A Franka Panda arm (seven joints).
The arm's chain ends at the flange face. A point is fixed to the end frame.
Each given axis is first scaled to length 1.
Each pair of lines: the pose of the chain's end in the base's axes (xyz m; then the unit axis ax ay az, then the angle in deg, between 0 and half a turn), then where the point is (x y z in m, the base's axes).
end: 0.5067 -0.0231 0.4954 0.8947 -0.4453 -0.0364 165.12
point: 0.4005 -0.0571 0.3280
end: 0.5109 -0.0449 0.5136 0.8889 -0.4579 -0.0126 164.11
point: 0.4102 -0.0833 0.3438
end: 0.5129 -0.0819 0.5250 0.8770 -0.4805 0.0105 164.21
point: 0.4186 -0.1200 0.3515
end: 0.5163 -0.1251 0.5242 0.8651 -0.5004 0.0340 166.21
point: 0.4317 -0.1588 0.3449
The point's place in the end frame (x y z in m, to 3 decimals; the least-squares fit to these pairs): -0.046 0.058 0.187
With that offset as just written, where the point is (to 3 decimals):
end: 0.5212 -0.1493 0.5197 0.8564 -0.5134 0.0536 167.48
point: 0.445 -0.181 0.337
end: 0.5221 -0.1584 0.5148 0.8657 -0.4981 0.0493 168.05
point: 0.445 -0.191 0.332
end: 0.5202 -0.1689 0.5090 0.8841 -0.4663 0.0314 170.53
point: 0.442 -0.196 0.326
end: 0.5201 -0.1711 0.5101 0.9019 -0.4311 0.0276 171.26
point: 0.443 -0.202 0.327
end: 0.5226 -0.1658 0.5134 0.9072 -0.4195 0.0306 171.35
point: 0.447 -0.199 0.330
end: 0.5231 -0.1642 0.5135 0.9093 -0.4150 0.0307 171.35
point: 0.448 -0.198 0.330
